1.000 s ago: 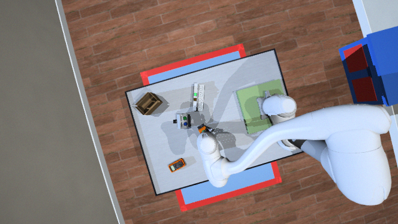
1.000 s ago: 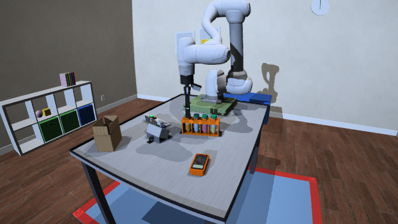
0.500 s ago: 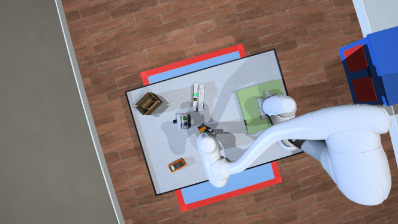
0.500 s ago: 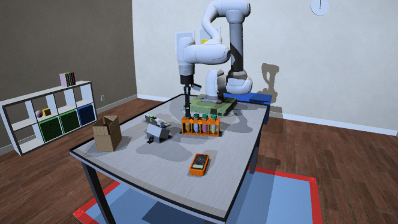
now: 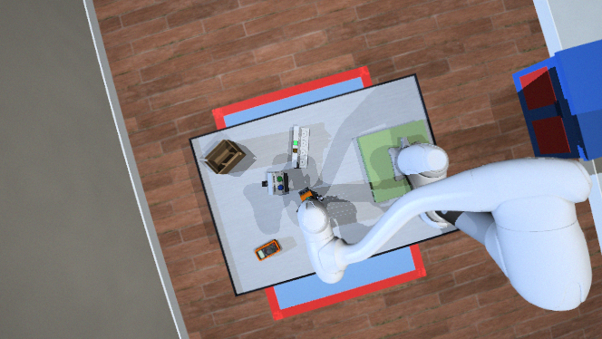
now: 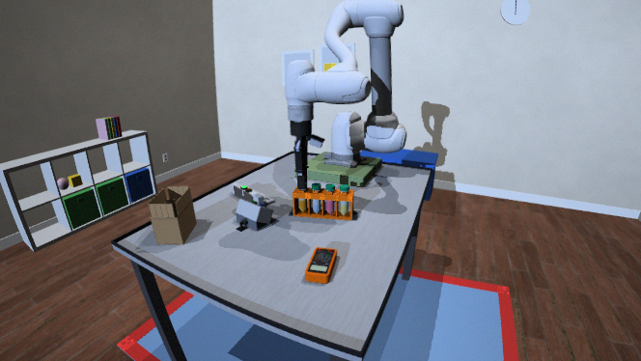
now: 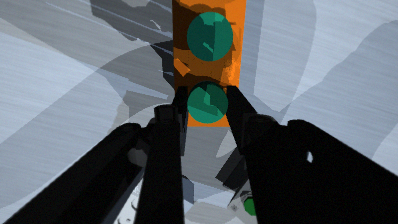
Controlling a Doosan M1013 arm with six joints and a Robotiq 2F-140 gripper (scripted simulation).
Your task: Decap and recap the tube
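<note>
Now: the green key 14 cm to the right of my hand, 12 cm ahead of it and 7 cm below it. Round my hand: blue key (13 cm ahead, 9 cm to the right, 7 cm below); then key housing (14 cm ahead, 11 cm to the right, 9 cm below).
</note>
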